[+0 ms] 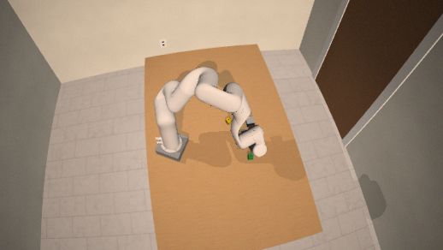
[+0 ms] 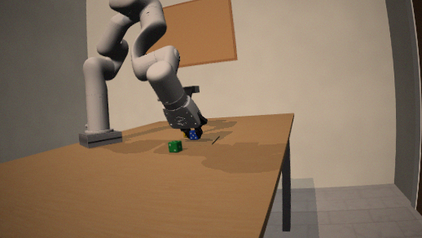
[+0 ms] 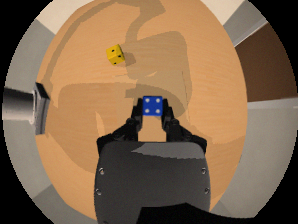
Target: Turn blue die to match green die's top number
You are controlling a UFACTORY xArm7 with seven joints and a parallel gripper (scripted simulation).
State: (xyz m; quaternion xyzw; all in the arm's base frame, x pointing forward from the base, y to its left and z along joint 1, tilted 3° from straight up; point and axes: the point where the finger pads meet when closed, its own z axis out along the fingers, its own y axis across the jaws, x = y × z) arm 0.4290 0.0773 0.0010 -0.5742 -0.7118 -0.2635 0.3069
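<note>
Now: hand 10 mm to the right of the blue die and 10 mm above it. The rest, counted from my hand: green die: 20 mm ahead, 130 mm to the right, 20 mm below; then yellow die: 100 mm behind, 100 mm to the left, 20 mm below.
</note>
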